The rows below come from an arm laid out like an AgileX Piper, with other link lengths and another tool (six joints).
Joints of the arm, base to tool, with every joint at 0 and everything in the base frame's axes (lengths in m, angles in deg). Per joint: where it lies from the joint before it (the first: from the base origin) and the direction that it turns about. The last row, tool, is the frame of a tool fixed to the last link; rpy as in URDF.
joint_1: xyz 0 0 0.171 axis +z
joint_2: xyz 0 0 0 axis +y
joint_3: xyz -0.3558 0 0.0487 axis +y
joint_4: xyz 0.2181 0 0.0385 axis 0.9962 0 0.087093
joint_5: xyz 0 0 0 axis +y
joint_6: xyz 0.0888 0 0.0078 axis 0.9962 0 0.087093
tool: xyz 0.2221 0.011 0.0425 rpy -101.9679 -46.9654 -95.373
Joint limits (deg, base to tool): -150..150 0..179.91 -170..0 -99.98..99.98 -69.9..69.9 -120..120
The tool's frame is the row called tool.
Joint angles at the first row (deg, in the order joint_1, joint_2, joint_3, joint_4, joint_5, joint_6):
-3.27, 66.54, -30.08, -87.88, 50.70, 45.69
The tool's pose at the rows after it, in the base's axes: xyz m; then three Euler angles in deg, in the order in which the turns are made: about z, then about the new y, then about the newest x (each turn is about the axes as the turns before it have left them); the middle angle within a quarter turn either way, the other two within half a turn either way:
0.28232, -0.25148, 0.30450, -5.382, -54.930, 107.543
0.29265, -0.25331, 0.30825, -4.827, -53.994, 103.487
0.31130, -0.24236, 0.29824, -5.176, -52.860, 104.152
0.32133, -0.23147, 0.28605, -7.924, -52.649, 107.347
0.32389, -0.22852, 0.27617, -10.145, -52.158, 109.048
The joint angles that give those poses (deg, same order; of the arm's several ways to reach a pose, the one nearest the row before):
0.46, 72.14, -32.75, -86.32, 57.97, 46.57
3.84, 76.92, -35.26, -85.39, 64.16, 48.28
6.52, 80.89, -37.21, -83.92, 65.68, 49.51
8.42, 83.15, -38.40, -81.71, 65.92, 51.01
8.89, 84.78, -38.81, -80.46, 66.03, 52.21

